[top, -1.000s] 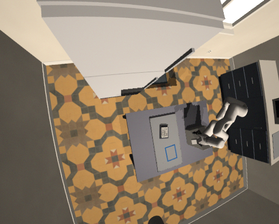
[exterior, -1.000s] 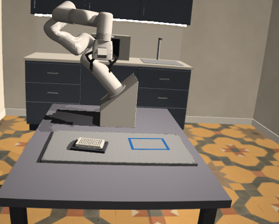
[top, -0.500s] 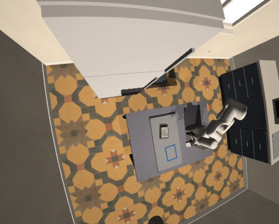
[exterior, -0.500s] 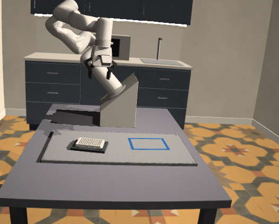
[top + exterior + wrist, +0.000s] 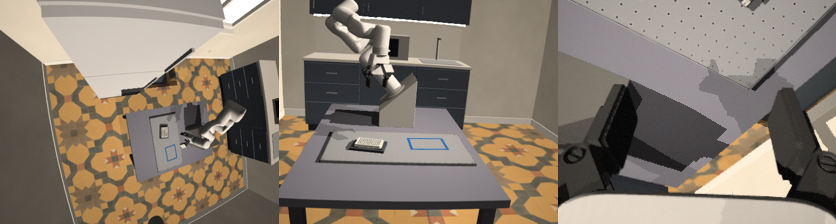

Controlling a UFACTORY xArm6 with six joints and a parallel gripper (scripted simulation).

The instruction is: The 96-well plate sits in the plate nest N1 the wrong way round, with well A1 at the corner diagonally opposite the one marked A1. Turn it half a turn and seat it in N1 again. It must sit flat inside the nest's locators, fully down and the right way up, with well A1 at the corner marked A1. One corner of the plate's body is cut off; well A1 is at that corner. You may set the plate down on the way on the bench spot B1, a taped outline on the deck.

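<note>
Now: the white 96-well plate 27 cm below my hand, 8 cm ahead of it and 2 cm to the right of it. The rest, counted from my hand: dark plate nest N1: 28 cm below, 8 cm ahead, 2 cm to the right; white tag: 28 cm below, 9 cm to the right, 2 cm ahead.
</note>
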